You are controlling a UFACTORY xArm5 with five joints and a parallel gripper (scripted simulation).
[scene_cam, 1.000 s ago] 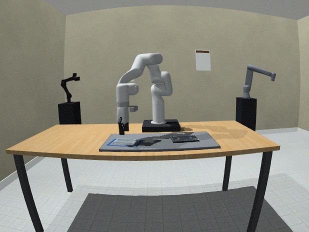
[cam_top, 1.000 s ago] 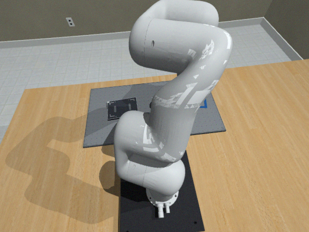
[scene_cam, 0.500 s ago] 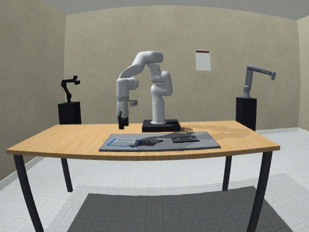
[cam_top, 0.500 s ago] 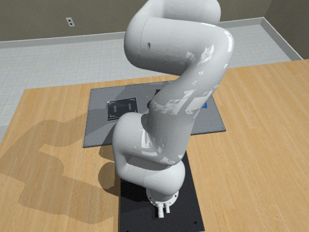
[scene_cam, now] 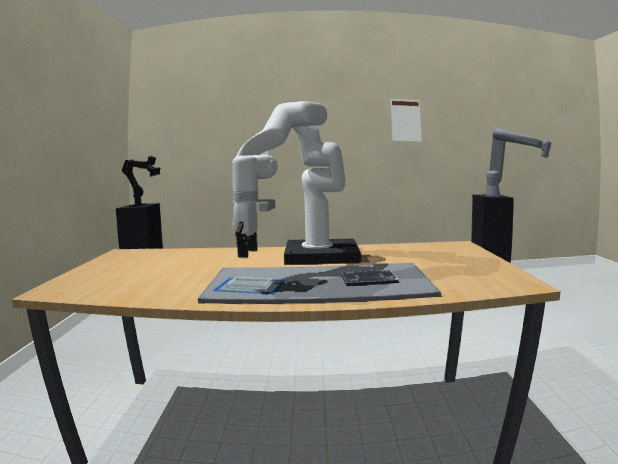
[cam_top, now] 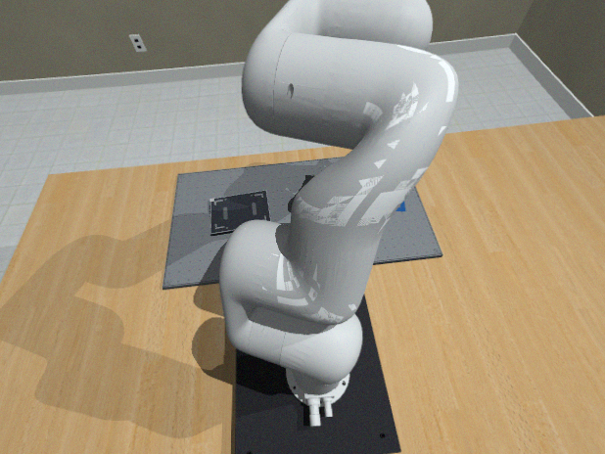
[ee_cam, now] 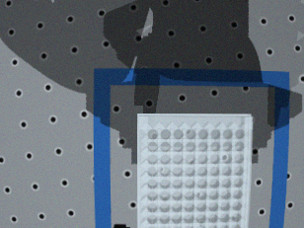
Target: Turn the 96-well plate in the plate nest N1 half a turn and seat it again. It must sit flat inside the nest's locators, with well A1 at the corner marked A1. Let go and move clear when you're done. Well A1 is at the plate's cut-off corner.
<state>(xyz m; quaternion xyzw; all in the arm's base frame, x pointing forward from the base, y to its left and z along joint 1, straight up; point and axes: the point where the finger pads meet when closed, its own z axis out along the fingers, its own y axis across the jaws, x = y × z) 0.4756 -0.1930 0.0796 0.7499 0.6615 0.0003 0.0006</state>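
Now: hand 10 cm above the white 96-well plate. The rest, counted from my hand: plate nest: 5 cm behind, 37 cm to the left, 10 cm below; then A1 label: 1 cm behind, 45 cm to the left, 10 cm below.
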